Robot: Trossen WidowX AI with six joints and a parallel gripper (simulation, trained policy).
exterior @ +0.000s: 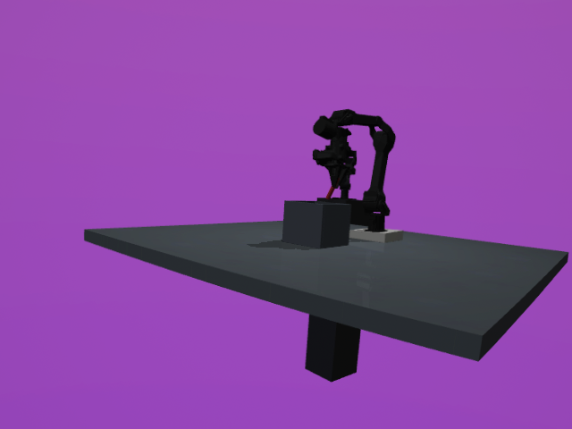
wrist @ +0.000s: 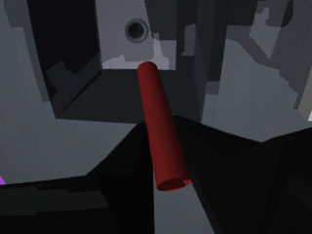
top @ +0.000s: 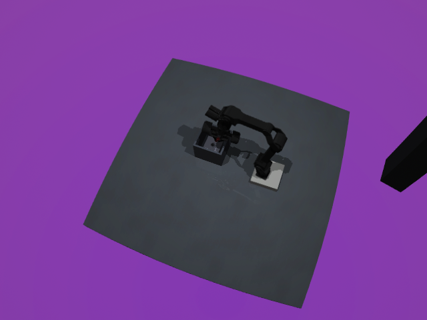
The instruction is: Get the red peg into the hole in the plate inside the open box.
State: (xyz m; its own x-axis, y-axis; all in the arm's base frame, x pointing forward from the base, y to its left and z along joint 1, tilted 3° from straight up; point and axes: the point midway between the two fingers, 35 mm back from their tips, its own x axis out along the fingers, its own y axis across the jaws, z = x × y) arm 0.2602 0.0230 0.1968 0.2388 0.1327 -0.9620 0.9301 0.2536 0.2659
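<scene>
Now: the grey plate 14 cm below my gripper tip, 4 cm ahead of it and 3 cm to the right of it. Also, from my gripper tip: red peg 1 cm to the right.
</scene>
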